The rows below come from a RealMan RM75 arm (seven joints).
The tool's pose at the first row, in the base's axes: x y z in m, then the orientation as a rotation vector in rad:
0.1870, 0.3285, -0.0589, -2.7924, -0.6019, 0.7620
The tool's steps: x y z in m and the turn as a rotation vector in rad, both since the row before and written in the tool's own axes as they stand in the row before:
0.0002, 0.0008, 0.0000, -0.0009, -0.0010, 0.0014
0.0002, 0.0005, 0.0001, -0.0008, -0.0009, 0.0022
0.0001, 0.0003, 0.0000, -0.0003, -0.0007, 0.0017
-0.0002, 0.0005, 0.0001, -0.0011, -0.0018, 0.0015
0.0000, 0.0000, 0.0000, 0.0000, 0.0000, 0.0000
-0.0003, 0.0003, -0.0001, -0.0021, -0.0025, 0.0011
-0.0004, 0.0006, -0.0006, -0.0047, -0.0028, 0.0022
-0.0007, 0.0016, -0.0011, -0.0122, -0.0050, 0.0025
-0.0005, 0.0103, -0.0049, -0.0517, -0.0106, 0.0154
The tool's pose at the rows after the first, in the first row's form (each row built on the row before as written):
0.1874, 0.3279, -0.0592, -2.7937, -0.6007, 0.7636
0.1877, 0.3275, -0.0595, -2.7954, -0.5983, 0.7653
0.1879, 0.3273, -0.0596, -2.7964, -0.5963, 0.7666
0.1879, 0.3268, -0.0597, -2.7978, -0.5952, 0.7694
0.1879, 0.3268, -0.0597, -2.7978, -0.5952, 0.7694
0.1878, 0.3264, -0.0596, -2.7997, -0.5953, 0.7730
0.1880, 0.3257, -0.0591, -2.8045, -0.5954, 0.7771
0.1886, 0.3239, -0.0583, -2.8157, -0.5996, 0.7838
0.1942, 0.3141, -0.0565, -2.8680, -0.6091, 0.7978

